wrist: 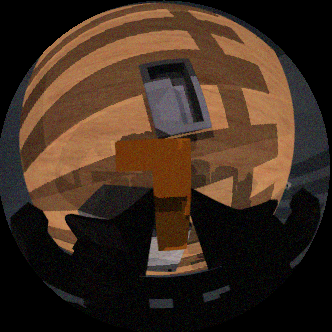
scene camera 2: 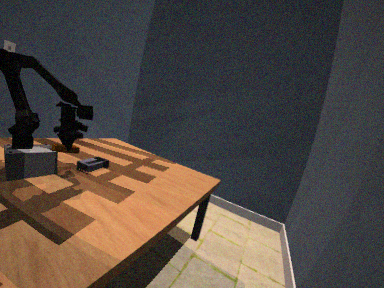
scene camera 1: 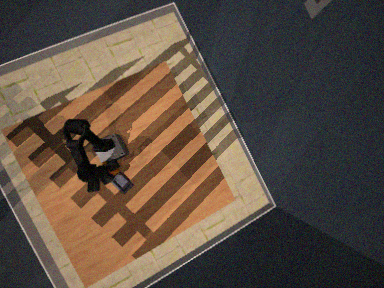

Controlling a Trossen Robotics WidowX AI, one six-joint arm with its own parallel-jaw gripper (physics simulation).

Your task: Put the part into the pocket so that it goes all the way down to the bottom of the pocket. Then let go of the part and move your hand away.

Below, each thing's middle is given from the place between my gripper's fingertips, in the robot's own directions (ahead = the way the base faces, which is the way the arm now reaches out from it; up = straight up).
Right now the dark grey pocket block (wrist: pixel 176 102) is 130 mm ahead of my hand and 90 mm below it. Round my hand: orange L-shaped part (wrist: pixel 169 159): 10 mm to the left, 10 mm behind.
